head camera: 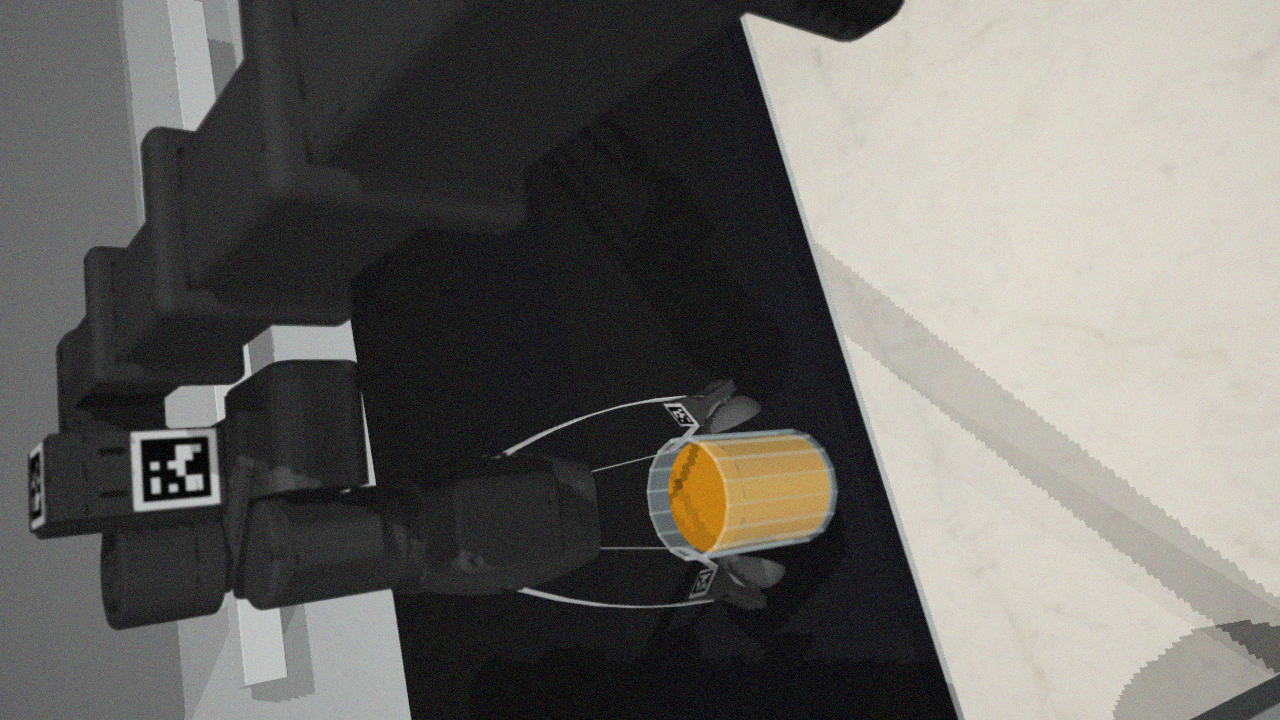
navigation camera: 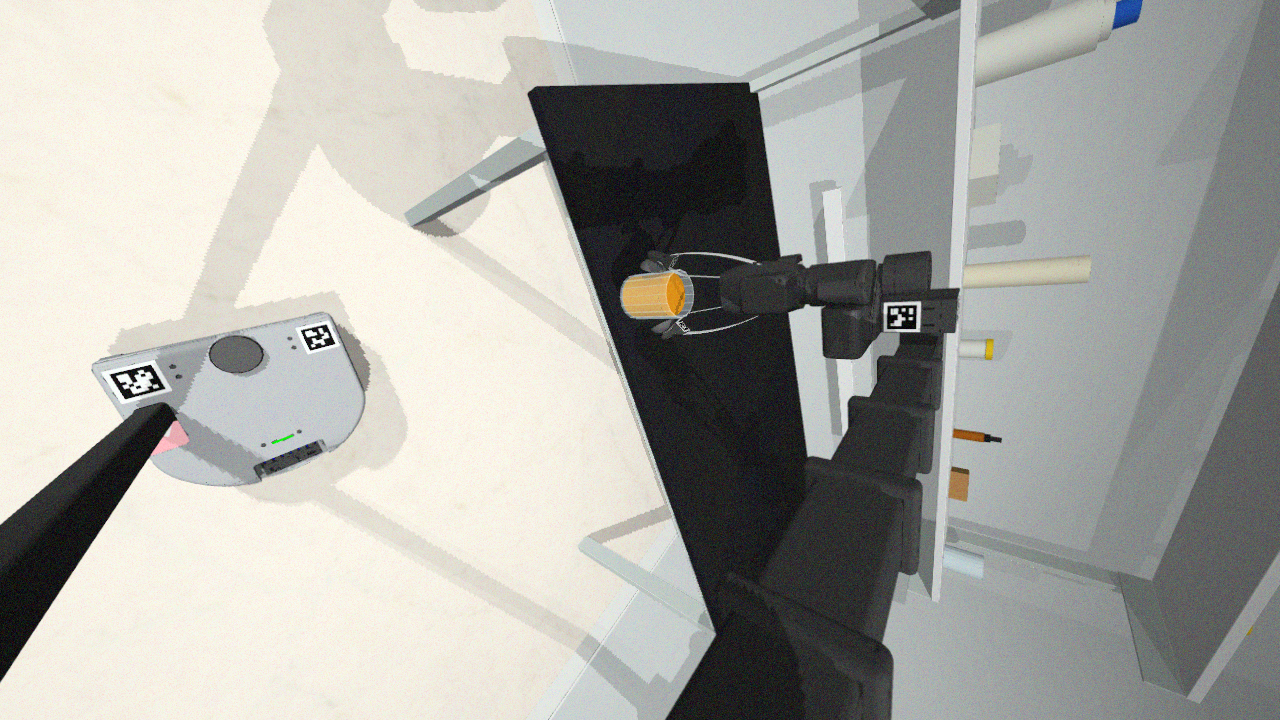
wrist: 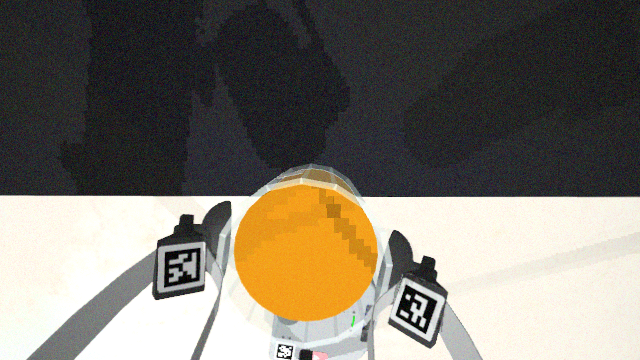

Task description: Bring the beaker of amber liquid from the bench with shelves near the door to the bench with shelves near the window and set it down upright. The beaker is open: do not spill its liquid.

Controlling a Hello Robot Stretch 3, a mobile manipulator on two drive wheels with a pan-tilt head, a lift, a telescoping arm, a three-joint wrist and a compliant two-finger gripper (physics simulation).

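Observation:
The beaker of amber liquid (head camera: 778,488) (navigation camera: 644,295) (wrist: 305,280) is upright between the two fingers of my gripper (head camera: 744,492) (navigation camera: 662,295) (wrist: 307,241), which is shut on it. The liquid lies inside, below the open rim. In the head and navigation views the beaker shows over the black bench top (head camera: 581,313) (navigation camera: 662,161) (wrist: 475,60), near its front edge. In the wrist view the bench edge runs behind the beaker. Whether its base touches the top cannot be told.
A shelf board (navigation camera: 963,161) runs behind the bench, close to my wrist. It bears a pale roll (navigation camera: 1029,271), a yellow-capped bottle (navigation camera: 975,349) and a brown block (navigation camera: 958,484). My mobile base (navigation camera: 268,394) stands on the floor in front. A bench leg (navigation camera: 483,179) sticks out below.

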